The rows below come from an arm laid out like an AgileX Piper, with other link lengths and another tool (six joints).
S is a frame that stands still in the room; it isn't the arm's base.
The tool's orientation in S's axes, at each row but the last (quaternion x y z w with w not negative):
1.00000 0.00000 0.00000 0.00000
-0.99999 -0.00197 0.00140 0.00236
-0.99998 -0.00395 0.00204 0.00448
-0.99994 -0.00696 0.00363 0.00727
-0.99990 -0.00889 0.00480 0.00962
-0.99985 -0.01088 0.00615 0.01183
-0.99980 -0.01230 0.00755 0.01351
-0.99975 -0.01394 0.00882 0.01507
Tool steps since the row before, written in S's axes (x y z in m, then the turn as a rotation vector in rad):
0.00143 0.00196 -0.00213 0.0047 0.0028 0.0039
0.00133 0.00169 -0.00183 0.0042 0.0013 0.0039
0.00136 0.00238 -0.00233 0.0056 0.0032 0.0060
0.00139 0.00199 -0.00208 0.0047 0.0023 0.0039
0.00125 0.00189 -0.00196 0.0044 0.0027 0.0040
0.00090 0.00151 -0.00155 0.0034 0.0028 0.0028
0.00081 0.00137 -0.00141 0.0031 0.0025 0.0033
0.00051 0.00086 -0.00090 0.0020 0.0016 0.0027
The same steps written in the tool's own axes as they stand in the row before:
0.00143 -0.00196 0.00213 0.0047 -0.0028 -0.0039
0.00134 -0.00168 0.00183 0.0042 -0.0013 -0.0039
0.00139 -0.00235 0.00235 0.0056 -0.0032 -0.0060
0.00143 -0.00194 0.00210 0.0047 -0.0023 -0.0039
0.00130 -0.00183 0.00198 0.0044 -0.0027 -0.0040
0.00095 -0.00145 0.00157 0.0034 -0.0028 -0.0028
0.00086 -0.00131 0.00143 0.0031 -0.0025 -0.0033
0.00055 -0.00082 0.00092 0.0020 -0.0016 -0.0027

